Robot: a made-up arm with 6 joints.
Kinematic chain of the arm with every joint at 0, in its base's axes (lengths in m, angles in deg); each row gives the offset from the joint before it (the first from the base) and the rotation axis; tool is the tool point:
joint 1: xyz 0 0 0.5 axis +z
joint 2: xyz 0 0 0 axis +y
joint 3: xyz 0 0 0.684 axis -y
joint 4: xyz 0 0 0 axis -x
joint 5: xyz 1.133 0 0 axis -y
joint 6: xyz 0 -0.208 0 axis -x
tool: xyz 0 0 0
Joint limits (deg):
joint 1: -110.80..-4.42
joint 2: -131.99..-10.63
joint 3: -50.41..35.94
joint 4: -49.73..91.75
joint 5: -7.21..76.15
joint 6: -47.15..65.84
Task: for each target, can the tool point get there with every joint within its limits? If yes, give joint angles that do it. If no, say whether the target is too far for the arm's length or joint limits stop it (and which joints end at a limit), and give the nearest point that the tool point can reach.
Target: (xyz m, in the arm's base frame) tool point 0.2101 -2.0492 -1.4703
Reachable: no: too far | nearest point 0.0670 -0.6535 0.3254 | short by 2.279 m
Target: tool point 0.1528 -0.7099 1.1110
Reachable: yes | joints -61.47 -39.37 -33.37 -10.07 12.60 2.79
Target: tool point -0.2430 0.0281 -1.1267
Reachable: no: joint limits stop it (at a limit: joint 1, joint 2, joint 3, joint 4) | nearest point -0.3540 -0.5533 0.3254 | short by 1.568 m
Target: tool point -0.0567 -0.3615 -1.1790
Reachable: no: joint limits stop it (at a limit: joint 2, joint 3, joint 4) | nearest point -0.1018 -0.6490 0.3254 | short by 1.532 m
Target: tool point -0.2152 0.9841 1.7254
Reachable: yes | joints -81.85 -79.48 17.57 69.30 41.41 56.22
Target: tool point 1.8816 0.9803 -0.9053
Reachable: no: too far | nearest point 0.5954 1.5494 0.0760 | short by 1.715 m
